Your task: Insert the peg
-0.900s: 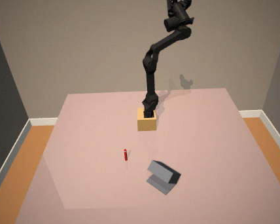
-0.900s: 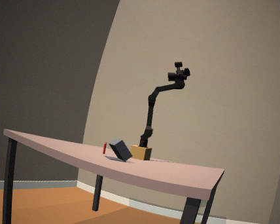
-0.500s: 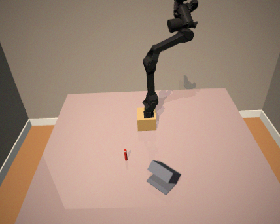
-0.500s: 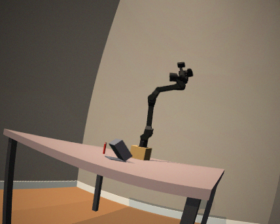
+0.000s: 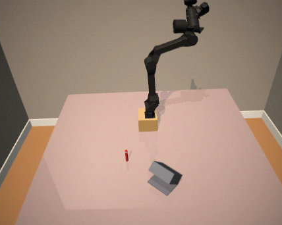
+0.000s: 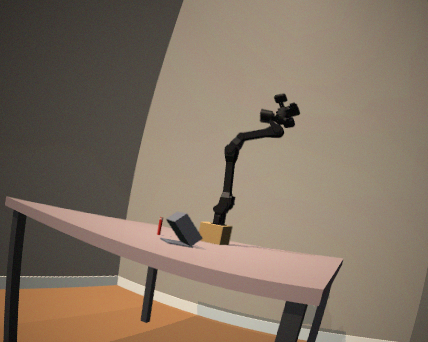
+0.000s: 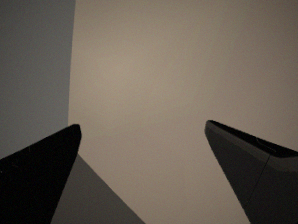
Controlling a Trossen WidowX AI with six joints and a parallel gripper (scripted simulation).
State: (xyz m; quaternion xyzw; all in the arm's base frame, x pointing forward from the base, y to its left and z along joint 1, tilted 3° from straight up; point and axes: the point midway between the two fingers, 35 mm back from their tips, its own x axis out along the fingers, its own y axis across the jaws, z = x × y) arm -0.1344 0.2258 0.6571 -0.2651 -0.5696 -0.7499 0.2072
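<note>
My gripper tip is now 73 cm above the red peg, 41 cm short of it and 38 cm to the left of it. The rest, counted from my gripper tip: flat foot plate: 78 cm below, 58 cm ahead, 20 cm to the right; sloped panel: 72 cm below, 56 cm ahead, 18 cm to the right.
</note>
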